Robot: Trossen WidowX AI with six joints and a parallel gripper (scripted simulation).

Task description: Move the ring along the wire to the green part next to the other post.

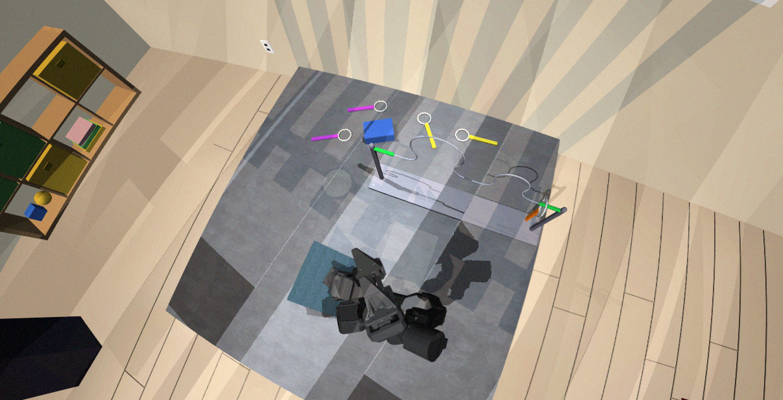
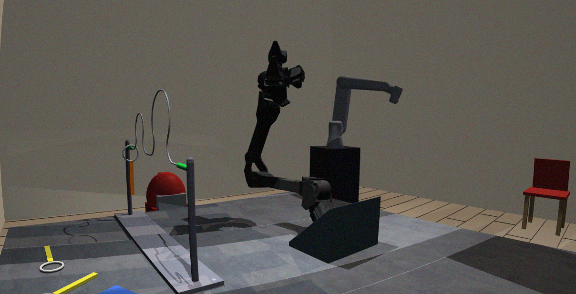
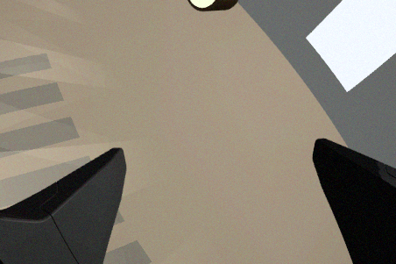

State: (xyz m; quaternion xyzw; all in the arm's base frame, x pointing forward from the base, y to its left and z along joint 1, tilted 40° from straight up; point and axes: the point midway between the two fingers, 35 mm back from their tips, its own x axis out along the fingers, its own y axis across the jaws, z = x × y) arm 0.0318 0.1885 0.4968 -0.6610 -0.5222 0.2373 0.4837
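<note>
Right now the orange-handled ring is 39 cm below my gripper tip, 39 cm ahead of it and 33 cm to the right of it. The rest, counted from my gripper tip: purple-handled ring: 59 cm below, 58 cm ahead, 44 cm to the left.
</note>
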